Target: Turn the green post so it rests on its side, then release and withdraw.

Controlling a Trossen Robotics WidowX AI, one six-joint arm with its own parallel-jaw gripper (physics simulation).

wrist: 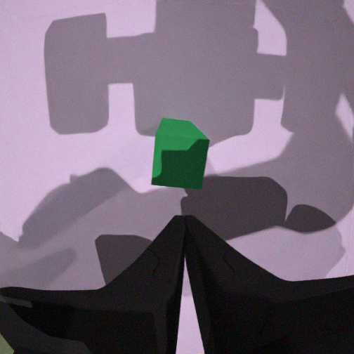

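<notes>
The green post [181,162] is near the middle of the wrist view. Its squarish end faces the camera, and a short strip of side face shows beyond it, so it looks upright, seen steeply from above. Part of that end is in dark shadow. My gripper [183,223] is shut, its two black fingertips together with nothing between them. In the view the tips are just below the post, with a strip of shadowed surface showing between them and it. How high the tips are relative to the post's top is hard to tell.
The pale pinkish table top [22,165] lies under the post and carries broad grey shadows of the arm and gripper. A small piece of an olive-green thing [5,344] shows at the bottom left corner, beside the left finger's base.
</notes>
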